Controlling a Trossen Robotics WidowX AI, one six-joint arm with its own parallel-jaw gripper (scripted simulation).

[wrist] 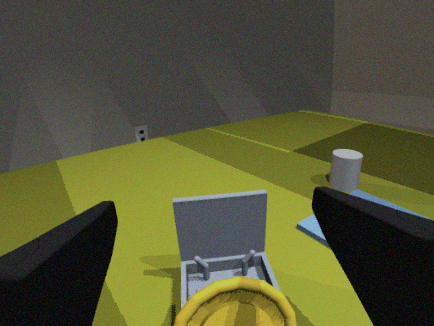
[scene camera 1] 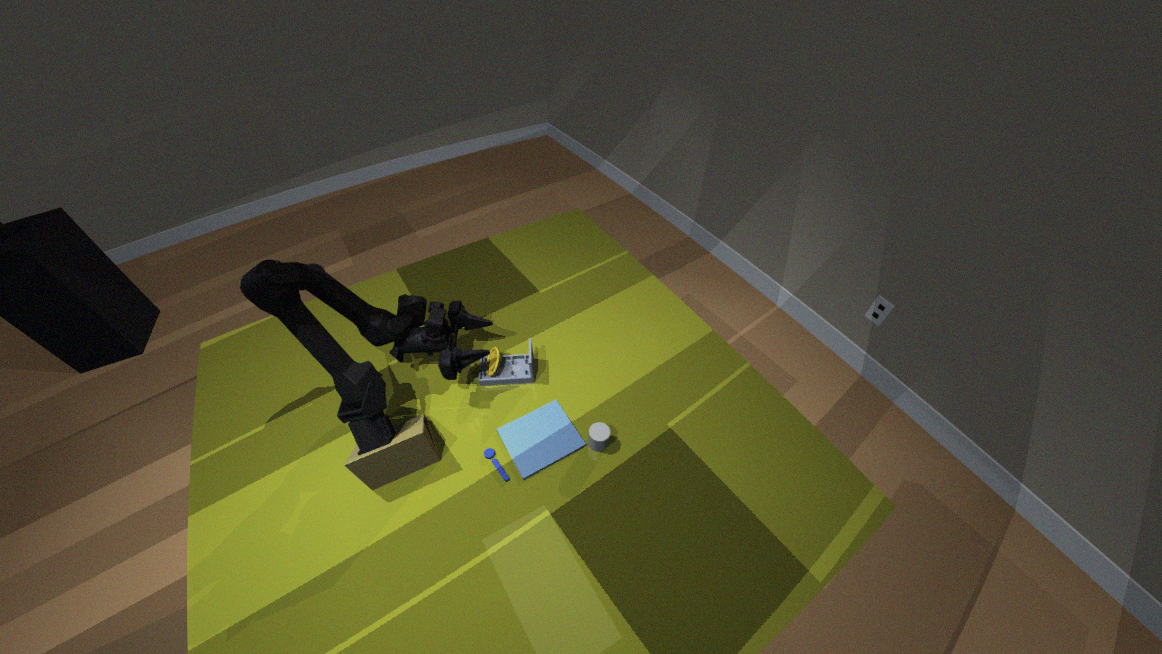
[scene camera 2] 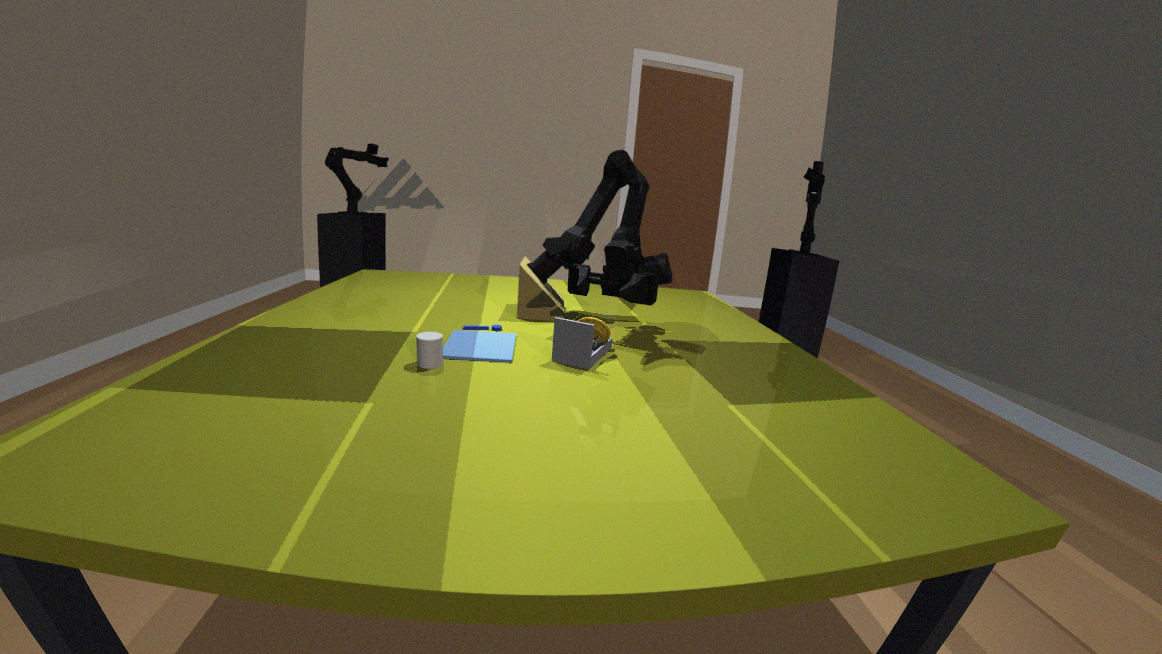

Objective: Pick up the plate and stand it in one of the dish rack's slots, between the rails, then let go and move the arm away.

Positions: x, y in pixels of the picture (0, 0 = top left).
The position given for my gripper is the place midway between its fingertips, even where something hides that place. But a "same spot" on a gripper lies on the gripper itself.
Scene:
My gripper shows in the wrist view [217, 205], in scene camera 1 and in scene camera 2. A grey dish rack shows in the wrist view [222, 236], in scene camera 1 and in scene camera 2. One and the same spot on my gripper: [scene camera 1: 460, 358] is [scene camera 2: 587, 283]. One and the same spot on the grey dish rack: [scene camera 2: 573, 344] is [scene camera 1: 532, 358].

